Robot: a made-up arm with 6 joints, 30 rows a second.
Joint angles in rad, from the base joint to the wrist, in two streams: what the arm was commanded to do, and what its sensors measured. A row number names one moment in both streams.
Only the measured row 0 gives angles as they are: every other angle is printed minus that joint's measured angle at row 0.
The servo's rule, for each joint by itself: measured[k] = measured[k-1] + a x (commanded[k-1-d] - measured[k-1]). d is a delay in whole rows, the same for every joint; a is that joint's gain. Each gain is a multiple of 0.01, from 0.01 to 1. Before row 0 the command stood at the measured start. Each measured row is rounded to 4 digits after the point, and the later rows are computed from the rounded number. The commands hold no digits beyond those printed.
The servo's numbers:
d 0
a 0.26 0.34 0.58 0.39 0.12 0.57
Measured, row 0:
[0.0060 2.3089 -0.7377 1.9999 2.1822 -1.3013]
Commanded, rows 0 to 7:
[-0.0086 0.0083 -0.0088 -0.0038 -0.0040 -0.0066]
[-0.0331 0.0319 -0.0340 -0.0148 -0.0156 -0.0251]
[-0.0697 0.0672 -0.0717 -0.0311 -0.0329 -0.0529]
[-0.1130 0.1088 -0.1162 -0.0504 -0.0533 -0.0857]
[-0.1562 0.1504 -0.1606 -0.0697 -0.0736 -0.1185]
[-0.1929 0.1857 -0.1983 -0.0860 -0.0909 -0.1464]
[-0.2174 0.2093 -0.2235 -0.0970 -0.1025 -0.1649]
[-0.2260 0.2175 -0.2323 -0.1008 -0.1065 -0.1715]
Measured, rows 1 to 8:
[-0.0022 0.0028 -0.0051 -0.0015 -0.0005 -0.0038]
[-0.0102 0.0127 -0.0219 -0.0067 -0.0023 -0.0159]
[-0.0257 0.0312 -0.0508 -0.0162 -0.0060 -0.0370]
[-0.0484 0.0576 -0.0887 -0.0295 -0.0117 -0.0648]
[-0.0764 0.0892 -0.1304 -0.0452 -0.0191 -0.0954]
[-0.1067 0.1220 -0.1698 -0.0611 -0.0277 -0.1245]
[-0.1355 0.1517 -0.2009 -0.0751 -0.0367 -0.1475]
[-0.1590 0.1741 -0.2191 -0.0851 -0.0451 -0.1612]

